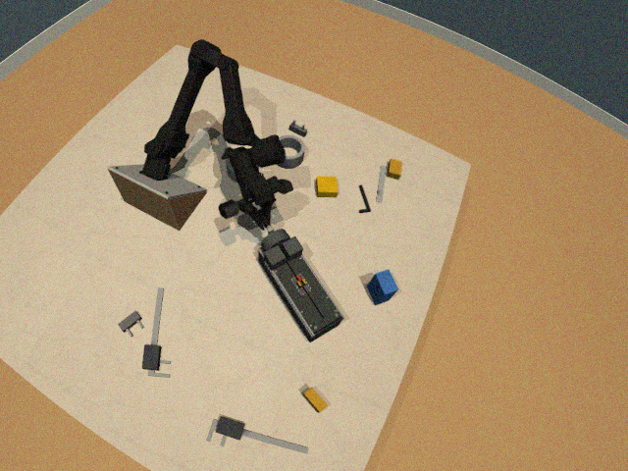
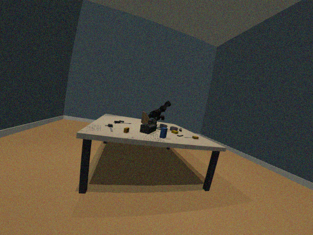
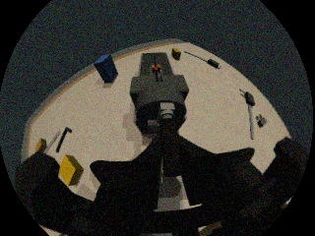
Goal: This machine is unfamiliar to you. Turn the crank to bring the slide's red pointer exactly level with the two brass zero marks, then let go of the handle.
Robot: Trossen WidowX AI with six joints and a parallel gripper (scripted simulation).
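Right now the crank handle is 10 mm behind my gripper tip, 10 mm to the left of it and 30 mm above it. Round my gripper tip: yellow block 90 mm ahead, 250 mm to the left, 80 mm below; then red pointer 130 mm ahead, 90 mm to the right, 10 mm below; then blue cube 330 mm ahead, 10 mm to the right, 50 mm below.
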